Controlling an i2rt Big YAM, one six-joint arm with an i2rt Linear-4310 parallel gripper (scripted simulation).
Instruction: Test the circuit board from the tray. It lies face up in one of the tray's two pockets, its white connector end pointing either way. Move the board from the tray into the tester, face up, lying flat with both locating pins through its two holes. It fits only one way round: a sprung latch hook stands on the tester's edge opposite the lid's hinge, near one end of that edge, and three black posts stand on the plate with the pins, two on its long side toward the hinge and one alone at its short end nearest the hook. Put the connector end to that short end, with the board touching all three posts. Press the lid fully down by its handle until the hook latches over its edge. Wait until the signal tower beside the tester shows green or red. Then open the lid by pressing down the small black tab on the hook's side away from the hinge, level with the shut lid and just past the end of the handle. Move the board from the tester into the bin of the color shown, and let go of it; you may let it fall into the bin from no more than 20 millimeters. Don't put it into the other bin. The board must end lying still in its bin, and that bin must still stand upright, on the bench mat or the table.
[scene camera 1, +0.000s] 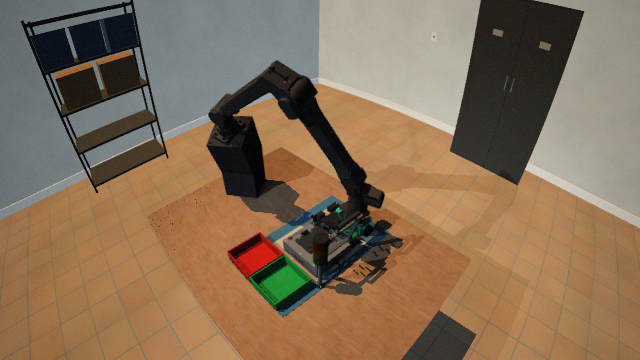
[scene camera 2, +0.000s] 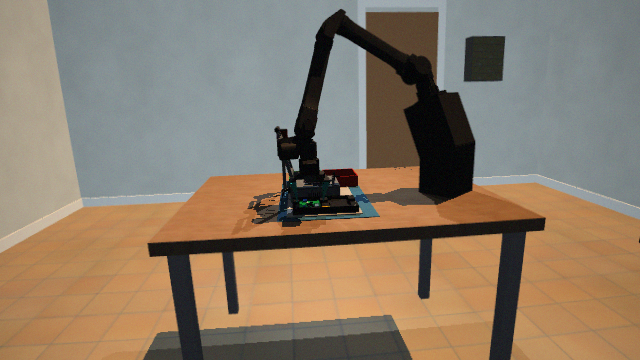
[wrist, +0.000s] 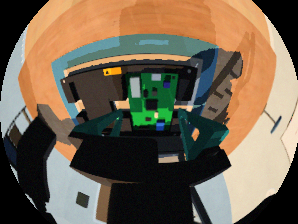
A green bin (scene camera 1: 277, 280) is 105 cm from the lens. A red bin (scene camera 1: 257, 251): 114 cm from the lens.
